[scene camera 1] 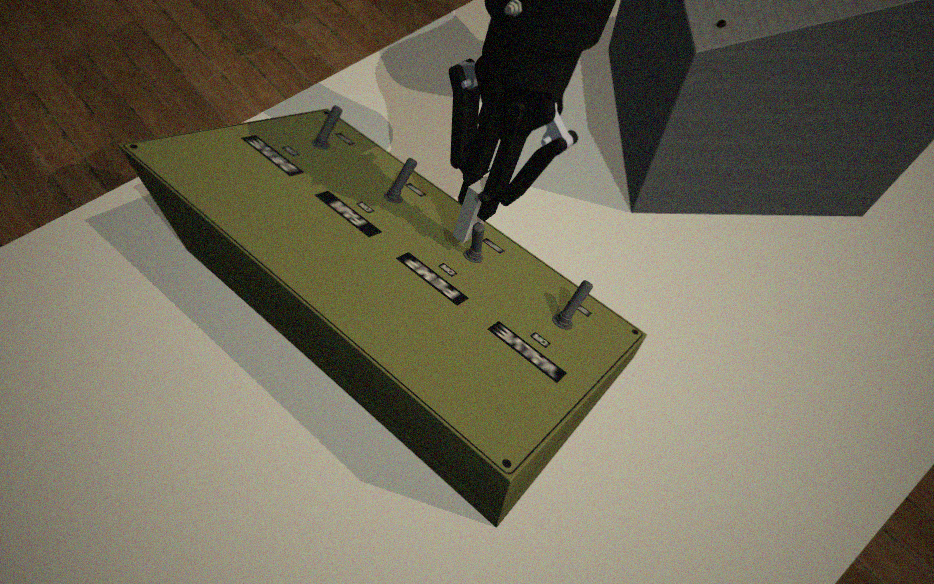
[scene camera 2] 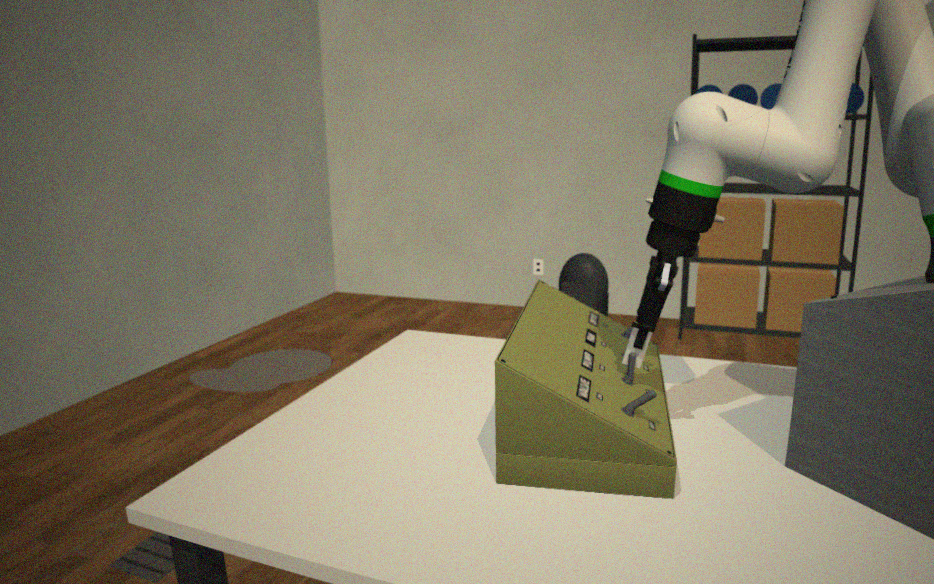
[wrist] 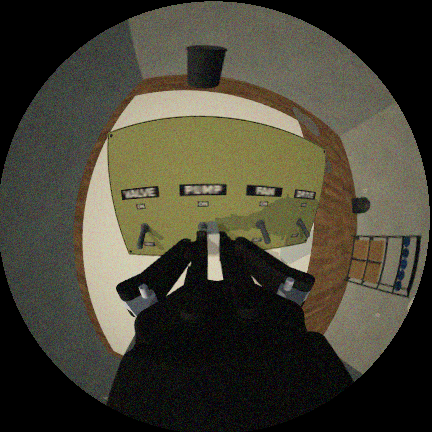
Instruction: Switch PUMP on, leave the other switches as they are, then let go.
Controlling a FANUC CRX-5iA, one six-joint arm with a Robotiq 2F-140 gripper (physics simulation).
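Places are measured from the arm's base along level axes (x ahead, y left, z up), in metres.
Where they show: gripper, fingertip midpoint: (scene camera 1: 466,232) (scene camera 2: 630,364) (wrist: 211,229).
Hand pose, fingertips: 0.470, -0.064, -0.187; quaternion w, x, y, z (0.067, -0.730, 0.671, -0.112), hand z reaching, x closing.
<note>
After its pixels a point has its place, as x, y, z.
The olive switch panel (scene camera 1: 371,303) @[0.610, -0.044, -0.141] (scene camera 2: 544,344) @[0.601, -0.003, -0.144] (wrist: 210,150) @[0.597, -0.052, -0.148] carries a PUMP switch lever (scene camera 1: 477,241) @[0.472, -0.046, -0.182] (scene camera 2: 630,368) @[0.469, -0.044, -0.187] that stands more upright than its neighbours, roughly mid-way, and is partly hidden in the wrist view. The VALVE lever (scene camera 1: 573,303) @[0.451, 0.069, -0.190] (scene camera 2: 640,402) @[0.446, 0.074, -0.194] (wrist: 143,236) @[0.447, 0.063, -0.192], FAN lever (scene camera 1: 401,180) @[0.471, -0.167, -0.191] (wrist: 263,232) @[0.467, -0.167, -0.189] and DRIVE lever (scene camera 1: 327,126) @[0.481, -0.287, -0.191] (wrist: 303,228) @[0.477, -0.286, -0.191] lean away from their ON labels. My gripper (scene camera 1: 467,214) @[0.470, -0.064, -0.187] (scene camera 2: 635,349) @[0.470, -0.064, -0.187] (wrist: 211,229) @[0.470, -0.064, -0.187] is shut and empty. Its pale fingertips are down beside the PUMP lever, on the side away from the ON label; contact is too close to tell.
The panel stands on a white table (scene camera 1: 206,440) @[0.796, -0.120, -0.307] (scene camera 2: 385,440) @[0.850, 0.072, -0.307]. A large grey block (scene camera 1: 778,130) @[0.142, 0.089, -0.155] (scene camera 2: 860,385) @[0.161, 0.070, -0.144] stands beyond its low edge. A dark bin (scene camera 2: 584,278) (wrist: 205,67) and a shelf rack (scene camera 2: 694,75) are in the background.
</note>
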